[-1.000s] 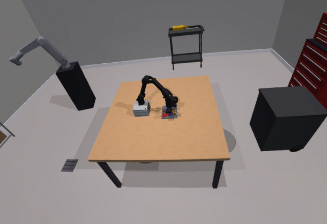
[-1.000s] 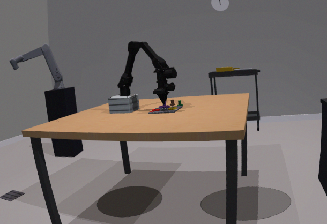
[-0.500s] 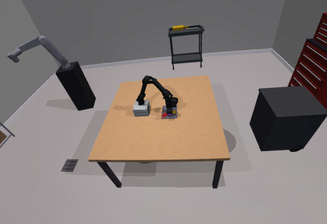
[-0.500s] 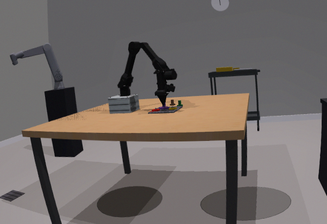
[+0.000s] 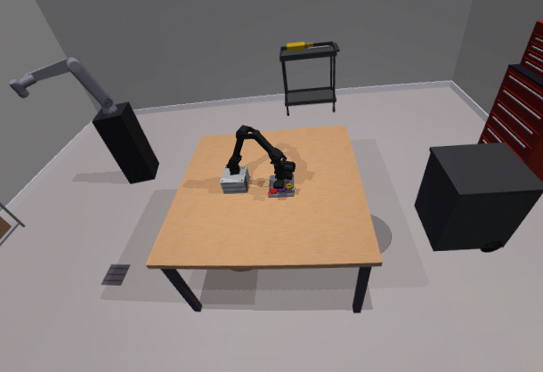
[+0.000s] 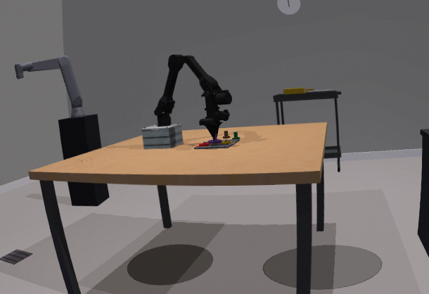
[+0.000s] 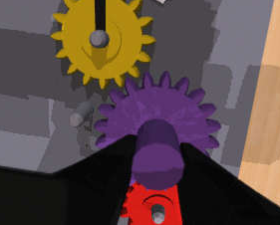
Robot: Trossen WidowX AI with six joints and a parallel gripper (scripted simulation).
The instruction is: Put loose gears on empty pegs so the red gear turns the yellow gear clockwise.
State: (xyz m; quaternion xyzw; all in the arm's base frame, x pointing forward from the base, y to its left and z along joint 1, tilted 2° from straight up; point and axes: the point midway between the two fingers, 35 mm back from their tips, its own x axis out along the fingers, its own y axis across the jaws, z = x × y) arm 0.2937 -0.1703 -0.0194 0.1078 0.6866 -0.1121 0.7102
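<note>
Now: the purple gear 10 mm below my gripper tip. From my gripper tip the other things lie so: green gear: 90 mm ahead, 190 mm to the left, 30 mm below; then grey board: 50 mm to the left, 40 mm below; then red gear: 60 mm behind, 10 mm to the left, 30 mm below.
</note>
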